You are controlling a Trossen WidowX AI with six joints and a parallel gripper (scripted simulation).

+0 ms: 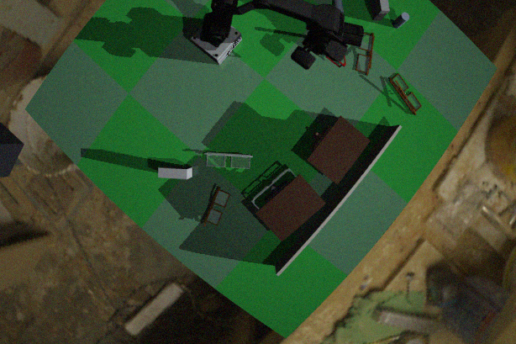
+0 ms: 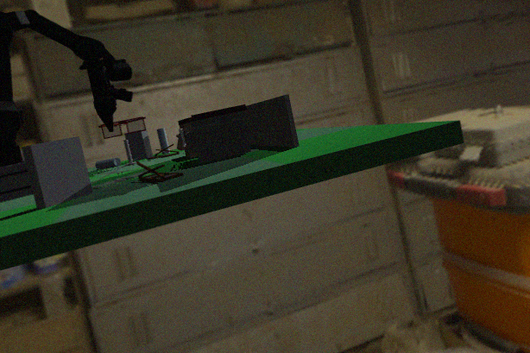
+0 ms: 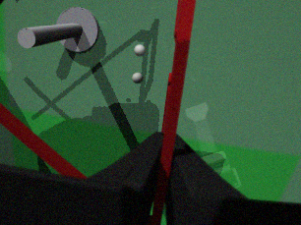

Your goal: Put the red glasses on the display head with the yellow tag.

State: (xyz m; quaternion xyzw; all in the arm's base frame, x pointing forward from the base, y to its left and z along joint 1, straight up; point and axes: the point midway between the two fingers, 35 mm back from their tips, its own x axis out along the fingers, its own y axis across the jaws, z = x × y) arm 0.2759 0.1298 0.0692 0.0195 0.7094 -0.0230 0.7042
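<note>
My gripper tip is 90 mm above the round-headed pin, 80 mm to the right of it and 40 mm short of it. Also, from my gripper tip: white-edged backboard: 340 mm to the right, 330 mm ahead, 60 mm below.
</note>
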